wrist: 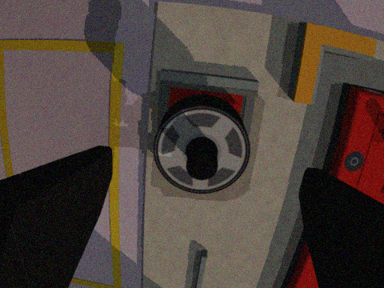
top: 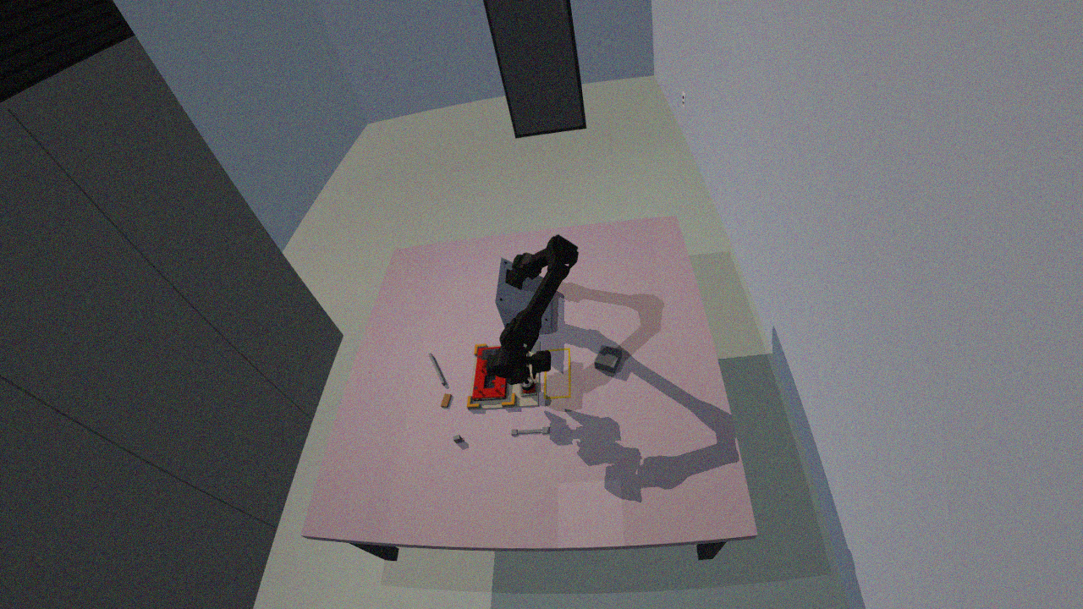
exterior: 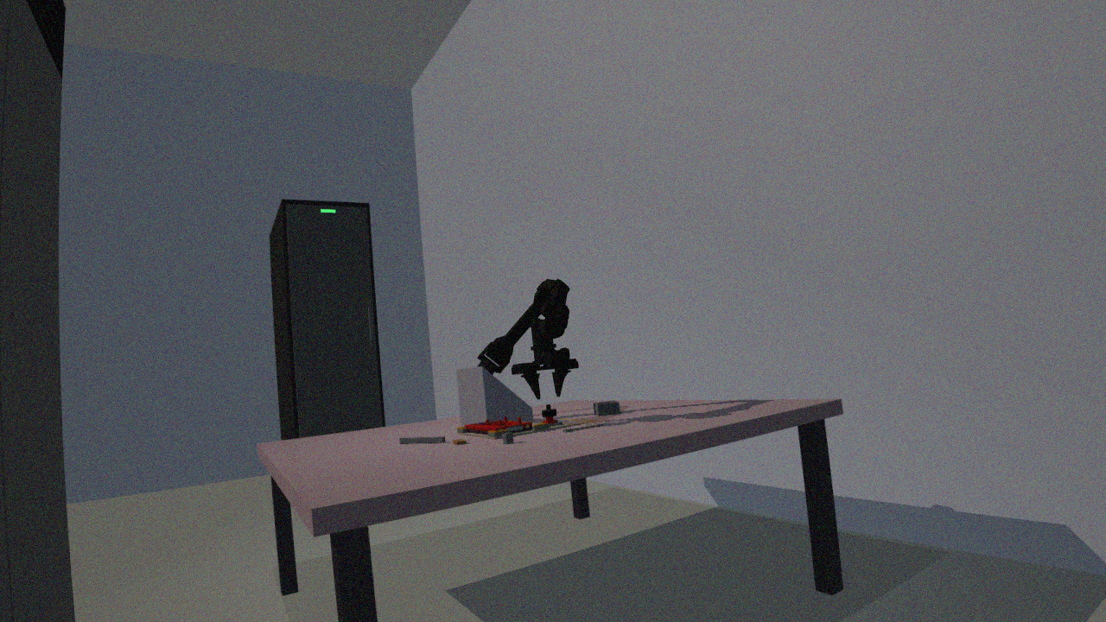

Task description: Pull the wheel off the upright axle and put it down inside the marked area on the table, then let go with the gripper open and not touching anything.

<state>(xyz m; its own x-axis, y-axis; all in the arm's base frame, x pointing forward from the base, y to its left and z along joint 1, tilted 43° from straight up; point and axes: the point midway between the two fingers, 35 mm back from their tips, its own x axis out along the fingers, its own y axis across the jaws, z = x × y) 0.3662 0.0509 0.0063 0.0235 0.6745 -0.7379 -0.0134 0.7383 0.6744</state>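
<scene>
Now: gripper tip 1 cm past the wheel and 4 cm above it. Round my gripper tip: bolt 14 cm ahead, 1 cm to the left, 8 cm below; then grey block 9 cm behind, 26 cm to the left, 6 cm below; then small grey nut 16 cm ahead, 21 cm to the right, 7 cm below.
</scene>
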